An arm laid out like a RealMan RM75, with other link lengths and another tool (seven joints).
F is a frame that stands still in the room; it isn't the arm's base.
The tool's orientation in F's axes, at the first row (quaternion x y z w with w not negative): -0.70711, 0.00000, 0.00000, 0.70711
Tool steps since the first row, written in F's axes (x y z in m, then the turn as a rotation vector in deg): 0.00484, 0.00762, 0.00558, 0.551, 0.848, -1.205; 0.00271, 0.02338, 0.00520, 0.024, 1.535, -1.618; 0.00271, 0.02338, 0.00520, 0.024, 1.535, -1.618; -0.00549, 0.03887, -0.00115, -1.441, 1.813, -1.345; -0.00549, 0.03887, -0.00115, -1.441, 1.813, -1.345; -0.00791, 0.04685, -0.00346, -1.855, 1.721, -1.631; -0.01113, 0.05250, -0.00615, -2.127, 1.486, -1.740; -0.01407, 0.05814, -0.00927, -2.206, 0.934, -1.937; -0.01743, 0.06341, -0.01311, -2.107, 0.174, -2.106; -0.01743, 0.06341, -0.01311, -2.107, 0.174, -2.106; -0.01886, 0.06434, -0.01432, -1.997, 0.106, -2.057; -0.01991, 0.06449, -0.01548, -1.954, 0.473, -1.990
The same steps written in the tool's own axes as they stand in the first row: 0.00484, -0.00558, 0.00762, 0.551, 1.205, 0.848; 0.00271, -0.00520, 0.02338, 0.024, 1.618, 1.535; 0.00271, -0.00520, 0.02338, 0.024, 1.618, 1.535; -0.00549, 0.00115, 0.03887, -1.441, 1.345, 1.813; -0.00549, 0.00115, 0.03887, -1.441, 1.345, 1.813; -0.00791, 0.00346, 0.04685, -1.855, 1.631, 1.721; -0.01113, 0.00615, 0.05250, -2.127, 1.740, 1.486; -0.01407, 0.00927, 0.05814, -2.206, 1.937, 0.934; -0.01743, 0.01311, 0.06341, -2.107, 2.106, 0.174; -0.01743, 0.01311, 0.06341, -2.107, 2.106, 0.174; -0.01886, 0.01432, 0.06434, -1.997, 2.057, 0.106; -0.01991, 0.01548, 0.06449, -1.954, 1.990, 0.473
